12 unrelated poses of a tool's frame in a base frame.
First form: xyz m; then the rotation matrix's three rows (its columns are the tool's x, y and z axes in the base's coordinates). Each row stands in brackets.
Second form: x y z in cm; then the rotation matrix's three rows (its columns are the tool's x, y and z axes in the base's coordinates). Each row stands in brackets. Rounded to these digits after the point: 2 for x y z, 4 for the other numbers.
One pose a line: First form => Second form
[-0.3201 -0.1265 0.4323], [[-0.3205 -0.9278 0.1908], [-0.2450 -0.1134 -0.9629], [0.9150 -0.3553 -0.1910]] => [-32.01 -12.65 43.23], [[-0.3205 -0.9278 0.1908], [-0.2450 -0.1134 -0.9629], [0.9150 -0.3553 -0.1910]]
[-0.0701 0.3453 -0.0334], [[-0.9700 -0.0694 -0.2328], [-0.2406 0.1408 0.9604], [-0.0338 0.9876 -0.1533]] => [-7.01 34.53 -3.34], [[-0.9700 -0.0694 -0.2328], [-0.2406 0.1408 0.9604], [-0.0338 0.9876 -0.1533]]
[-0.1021 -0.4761 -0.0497], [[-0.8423 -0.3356 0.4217], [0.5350 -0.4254 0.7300], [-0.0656 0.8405 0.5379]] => [-10.21 -47.61 -4.97], [[-0.8423 -0.3356 0.4217], [0.5350 -0.4254 0.7300], [-0.0656 0.8405 0.5379]]
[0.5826 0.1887 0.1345], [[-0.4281 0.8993 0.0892], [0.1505 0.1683 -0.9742], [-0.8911 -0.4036 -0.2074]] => [58.26 18.87 13.45], [[-0.4281 0.8993 0.0892], [0.1505 0.1683 -0.9742], [-0.8911 -0.4036 -0.2074]]
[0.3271 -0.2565 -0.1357], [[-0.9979 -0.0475 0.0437], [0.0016 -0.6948 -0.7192], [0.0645 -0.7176 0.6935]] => [32.71 -25.65 -13.57], [[-0.9979 -0.0475 0.0437], [0.0016 -0.6948 -0.7192], [0.0645 -0.7176 0.6935]]
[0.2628 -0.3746 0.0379], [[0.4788 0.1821 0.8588], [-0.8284 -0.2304 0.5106], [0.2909 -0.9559 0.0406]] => [26.28 -37.46 3.79], [[0.4788 0.1821 0.8588], [-0.8284 -0.2304 0.5106], [0.2909 -0.9559 0.0406]]
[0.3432 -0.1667 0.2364], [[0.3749 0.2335 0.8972], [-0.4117 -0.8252 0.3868], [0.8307 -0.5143 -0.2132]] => [34.32 -16.67 23.64], [[0.3749 0.2335 0.8972], [-0.4117 -0.8252 0.3868], [0.8307 -0.5143 -0.2132]]
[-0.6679 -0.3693 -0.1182], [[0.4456 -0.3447 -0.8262], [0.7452 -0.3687 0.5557], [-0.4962 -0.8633 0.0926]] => [-66.79 -36.93 -11.82], [[0.4456 -0.3447 -0.8262], [0.7452 -0.3687 0.5557], [-0.4962 -0.8633 0.0926]]
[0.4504 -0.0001 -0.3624], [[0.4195 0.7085 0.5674], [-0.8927 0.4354 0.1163], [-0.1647 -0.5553 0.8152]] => [45.04 -0.01 -36.24], [[0.4195 0.7085 0.5674], [-0.8927 0.4354 0.1163], [-0.1647 -0.5553 0.8152]]
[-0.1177 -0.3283 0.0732], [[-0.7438 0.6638 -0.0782], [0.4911 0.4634 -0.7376], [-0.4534 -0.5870 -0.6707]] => [-11.77 -32.83 7.32], [[-0.7438 0.6638 -0.0782], [0.4911 0.4634 -0.7376], [-0.4534 -0.5870 -0.6707]]
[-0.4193 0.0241 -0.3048], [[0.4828 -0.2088 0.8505], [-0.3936 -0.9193 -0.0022], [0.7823 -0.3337 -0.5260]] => [-41.93 2.41 -30.48], [[0.4828 -0.2088 0.8505], [-0.3936 -0.9193 -0.0022], [0.7823 -0.3337 -0.5260]]
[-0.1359 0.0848 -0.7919], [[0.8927 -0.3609 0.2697], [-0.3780 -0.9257 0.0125], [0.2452 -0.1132 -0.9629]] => [-13.59 8.48 -79.19], [[0.8927 -0.3609 0.2697], [-0.3780 -0.9257 0.0125], [0.2452 -0.1132 -0.9629]]
